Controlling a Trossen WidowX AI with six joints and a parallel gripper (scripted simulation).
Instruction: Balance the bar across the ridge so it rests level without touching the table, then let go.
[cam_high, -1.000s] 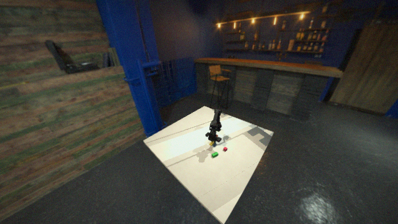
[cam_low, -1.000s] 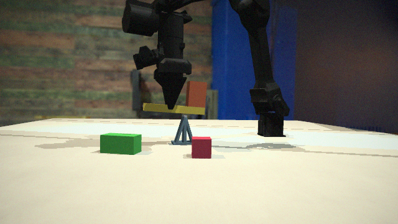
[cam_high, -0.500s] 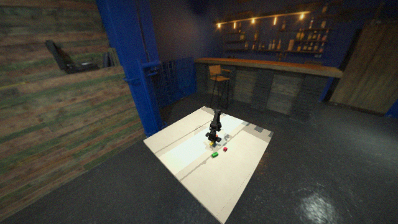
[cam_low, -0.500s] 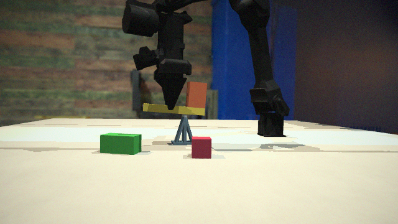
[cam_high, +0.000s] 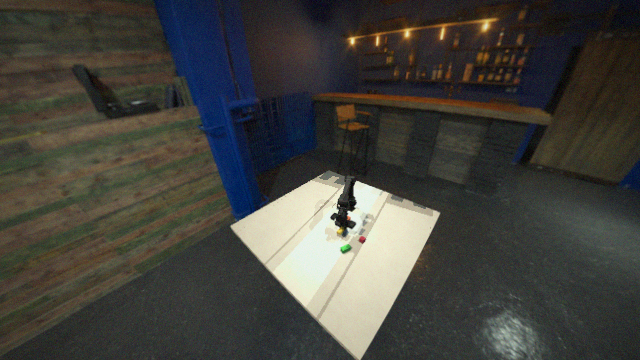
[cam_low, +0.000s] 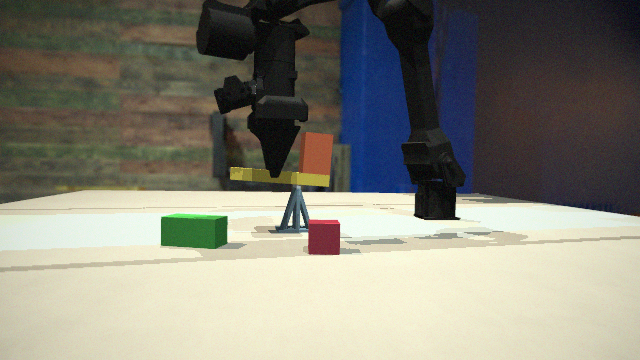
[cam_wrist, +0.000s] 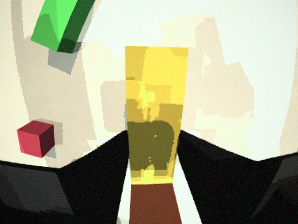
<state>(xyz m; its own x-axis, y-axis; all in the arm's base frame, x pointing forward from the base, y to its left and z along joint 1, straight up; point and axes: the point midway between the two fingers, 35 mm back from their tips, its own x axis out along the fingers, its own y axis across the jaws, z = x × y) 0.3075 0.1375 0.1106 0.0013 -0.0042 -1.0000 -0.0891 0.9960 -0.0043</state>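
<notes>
My gripper tip is 100 mm to the right of the green block, 90 mm short of it and 60 mm above it. The rest, counted from my gripper tip: dark red cube (140 mm to the left, 60 mm below, 50 mm behind).
</notes>
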